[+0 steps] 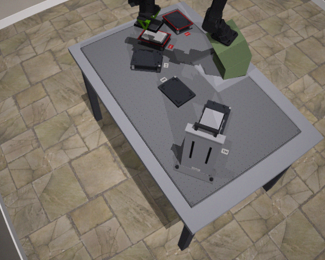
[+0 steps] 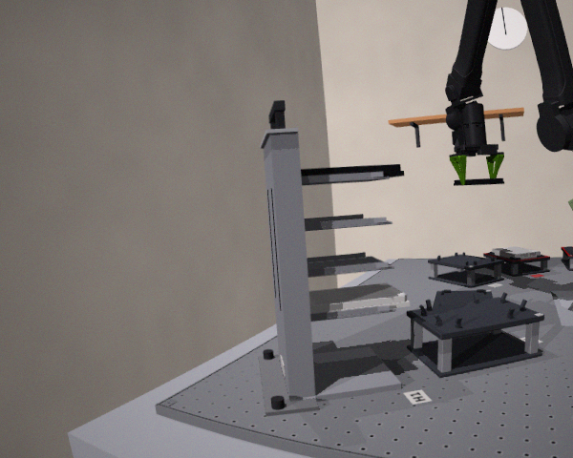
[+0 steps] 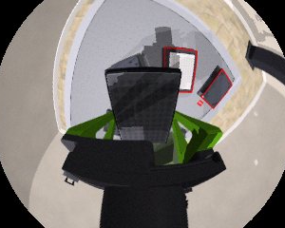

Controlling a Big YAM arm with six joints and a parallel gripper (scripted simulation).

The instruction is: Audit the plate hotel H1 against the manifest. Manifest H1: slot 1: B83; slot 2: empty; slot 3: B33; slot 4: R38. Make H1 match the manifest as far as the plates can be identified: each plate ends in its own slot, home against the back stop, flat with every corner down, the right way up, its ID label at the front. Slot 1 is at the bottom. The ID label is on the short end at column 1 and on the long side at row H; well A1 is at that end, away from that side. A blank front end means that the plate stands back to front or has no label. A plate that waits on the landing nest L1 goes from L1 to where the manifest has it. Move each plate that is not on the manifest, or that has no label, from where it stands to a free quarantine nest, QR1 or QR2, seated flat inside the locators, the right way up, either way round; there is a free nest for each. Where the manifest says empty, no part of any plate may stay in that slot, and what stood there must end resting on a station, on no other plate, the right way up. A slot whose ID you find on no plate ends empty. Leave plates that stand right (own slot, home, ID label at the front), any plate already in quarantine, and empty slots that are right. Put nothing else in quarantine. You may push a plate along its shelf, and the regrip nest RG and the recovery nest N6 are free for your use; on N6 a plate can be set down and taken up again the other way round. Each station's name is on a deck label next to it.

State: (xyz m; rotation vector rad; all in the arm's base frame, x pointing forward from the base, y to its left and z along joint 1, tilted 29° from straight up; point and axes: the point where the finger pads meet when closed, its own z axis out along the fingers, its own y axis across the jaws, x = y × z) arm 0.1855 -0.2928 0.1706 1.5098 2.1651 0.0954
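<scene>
My gripper is now 32 cm past the red-edged nest, 8 cm to the left of it and 21 cm above it. Round my hand: grey back post: 34 cm ahead, 63 cm to the left, 9 cm below; deck label N6: 7 cm ahead, 17 cm to the left, 25 cm below; landing nest L1: 5 cm ahead, 3 cm to the left, 20 cm below.
</scene>
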